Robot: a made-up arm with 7 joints.
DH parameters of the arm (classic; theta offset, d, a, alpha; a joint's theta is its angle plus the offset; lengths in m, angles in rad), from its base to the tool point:
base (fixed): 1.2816 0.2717 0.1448 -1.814
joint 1: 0 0.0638 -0.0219 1.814
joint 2: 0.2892 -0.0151 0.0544 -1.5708
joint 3: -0.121 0 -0.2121 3.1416
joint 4: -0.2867 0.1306 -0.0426 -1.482
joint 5: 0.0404 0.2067 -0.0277 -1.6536
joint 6: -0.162 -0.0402 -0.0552 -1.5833
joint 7: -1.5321 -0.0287 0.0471 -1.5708
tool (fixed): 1.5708 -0.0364 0 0
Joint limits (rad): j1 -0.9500..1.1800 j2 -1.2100..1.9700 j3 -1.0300..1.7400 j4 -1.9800..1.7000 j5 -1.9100..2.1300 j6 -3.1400..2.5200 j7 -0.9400..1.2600
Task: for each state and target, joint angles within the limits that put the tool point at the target. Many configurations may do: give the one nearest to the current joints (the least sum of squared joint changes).
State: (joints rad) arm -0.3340 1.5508 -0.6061 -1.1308 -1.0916 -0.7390 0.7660
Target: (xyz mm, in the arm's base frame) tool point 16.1 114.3 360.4
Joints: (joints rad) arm -0.8250 1.3531 -0.2462 -0.8920 -1.0522 -0.5486 0.6254
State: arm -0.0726 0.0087 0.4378 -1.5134 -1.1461 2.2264 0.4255
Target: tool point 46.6 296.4 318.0
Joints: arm -0.3600 0.4954 0.3975 -1.2041 -1.0448 2.0195 0.4797
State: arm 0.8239 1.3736 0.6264 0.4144 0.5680 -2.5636 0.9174
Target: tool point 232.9 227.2 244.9
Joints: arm 1.0482 1.3818 0.0773 0.2090 0.5275 -2.5557 0.6996
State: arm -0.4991 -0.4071 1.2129 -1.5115 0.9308 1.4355 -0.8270
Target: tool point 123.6 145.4 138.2
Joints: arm -0.3769 -0.4037 1.4426 -1.5510 1.0138 2.0126 -0.6706
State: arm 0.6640 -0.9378 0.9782 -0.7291 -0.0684 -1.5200 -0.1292
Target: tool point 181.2 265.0 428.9
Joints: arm 1.0310 -0.7461 1.0438 -0.4884 -0.2223 -1.2985 -0.0584
